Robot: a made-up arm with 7 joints. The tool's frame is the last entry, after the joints.
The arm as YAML. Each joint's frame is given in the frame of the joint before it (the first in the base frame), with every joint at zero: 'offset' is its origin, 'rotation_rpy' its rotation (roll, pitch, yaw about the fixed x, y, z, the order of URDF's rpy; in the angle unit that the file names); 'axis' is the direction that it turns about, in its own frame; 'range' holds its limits. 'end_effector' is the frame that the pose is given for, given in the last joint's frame.
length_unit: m
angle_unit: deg
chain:
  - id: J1
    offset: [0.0, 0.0, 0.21]
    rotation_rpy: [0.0, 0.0, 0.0]
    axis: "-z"
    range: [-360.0, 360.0]
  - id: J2
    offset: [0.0, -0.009, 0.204]
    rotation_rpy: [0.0, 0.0, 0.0]
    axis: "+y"
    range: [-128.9, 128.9]
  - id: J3
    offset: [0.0, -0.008, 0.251]
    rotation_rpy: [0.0, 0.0, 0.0]
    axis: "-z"
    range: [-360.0, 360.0]
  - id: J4
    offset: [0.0, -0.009, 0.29]
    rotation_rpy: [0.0, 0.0, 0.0]
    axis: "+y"
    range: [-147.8, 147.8]
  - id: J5
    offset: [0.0, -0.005, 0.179]
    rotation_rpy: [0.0, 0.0, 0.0]
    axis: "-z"
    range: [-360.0, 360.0]
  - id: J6
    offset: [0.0, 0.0, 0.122]
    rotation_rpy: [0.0, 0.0, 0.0]
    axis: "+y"
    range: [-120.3, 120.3]
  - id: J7
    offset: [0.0, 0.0, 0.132]
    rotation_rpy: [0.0, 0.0, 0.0]
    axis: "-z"
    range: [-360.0, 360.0]
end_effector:
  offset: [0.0, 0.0, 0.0]
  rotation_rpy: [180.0, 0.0, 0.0]
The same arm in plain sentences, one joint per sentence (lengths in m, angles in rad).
The arm has seven revolute joints in a row. What follows holds with every joint at zero, and every direction is one of the base frame's. Joint 1 sits 0.21 m along +z from the base frame's origin and turns about -z, from -6.2832 to 6.2832 rad. Joint 2 sits 0.009 m along -y and 0.204 m along +z from joint 1 and turns about +y, from -2.2497 to 2.2497 rad. Joint 3 sits 0.008 m along -y and 0.251 m along +z from joint 2 and turns about -z, from -6.2832 to 6.2832 rad. Joint 4 sits 0.009 m along -y and 0.29 m along +z from joint 3 and turns about +y, from -2.5796 to 2.5796 rad. Joint 5 sits 0.005 m along -y and 0.179 m along +z from joint 4 and turns about -z, from -6.2832 to 6.2832 rad. Joint 6 sits 0.122 m along +z from joint 5 and turns about +y, from -2.0996 to 2.0996 rad. Joint 7 sits 0.132 m along +z from joint 6 and turns about -z, from -6.2832 to 6.2832 rad. The tool frame, which is the frame that the pose is given for, sits at the same point as joint 7; its axes are the base frame's turned by roll 3.1416, pitch 0 and yaw 0 rad (as in URDF: about the fixed x, then y, then z).
